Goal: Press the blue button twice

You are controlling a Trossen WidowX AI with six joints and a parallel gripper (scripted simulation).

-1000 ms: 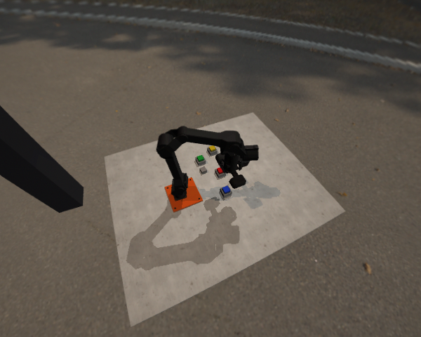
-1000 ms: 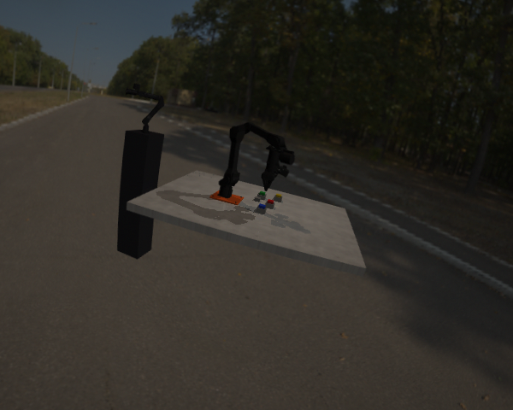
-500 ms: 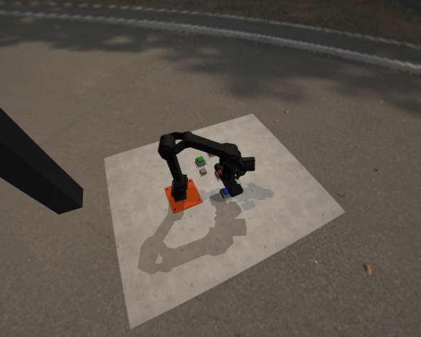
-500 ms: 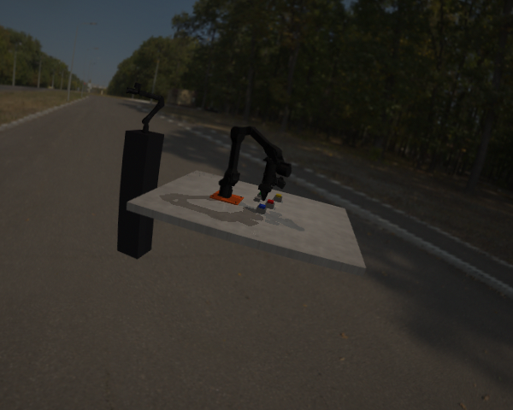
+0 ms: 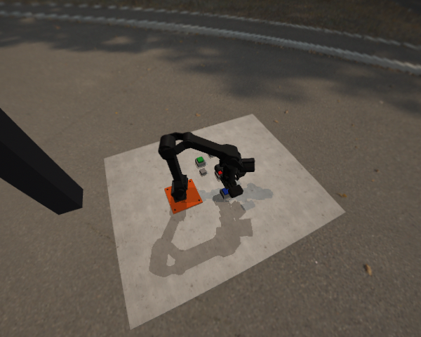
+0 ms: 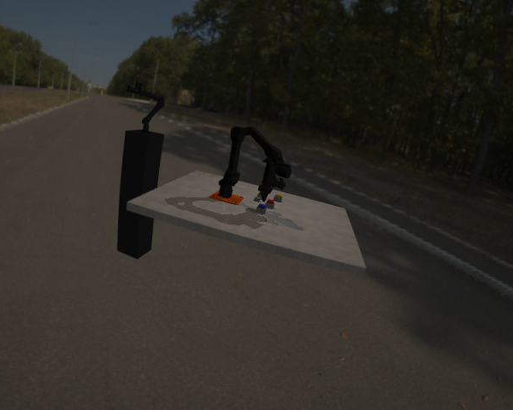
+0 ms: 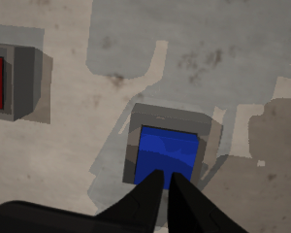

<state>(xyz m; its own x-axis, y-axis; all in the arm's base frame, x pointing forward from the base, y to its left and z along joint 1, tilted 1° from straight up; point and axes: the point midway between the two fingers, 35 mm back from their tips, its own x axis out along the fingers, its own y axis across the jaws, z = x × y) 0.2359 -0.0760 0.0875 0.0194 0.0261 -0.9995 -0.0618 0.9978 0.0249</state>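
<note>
Now: the blue button 30 mm below my gripper tip. The rest, counted from my gripper tip: green button (60 mm behind, 250 mm to the left, 30 mm below); red button (20 mm ahead, 130 mm to the left, 30 mm below); small grey block (70 mm behind, 180 mm to the left, 50 mm below).
</note>
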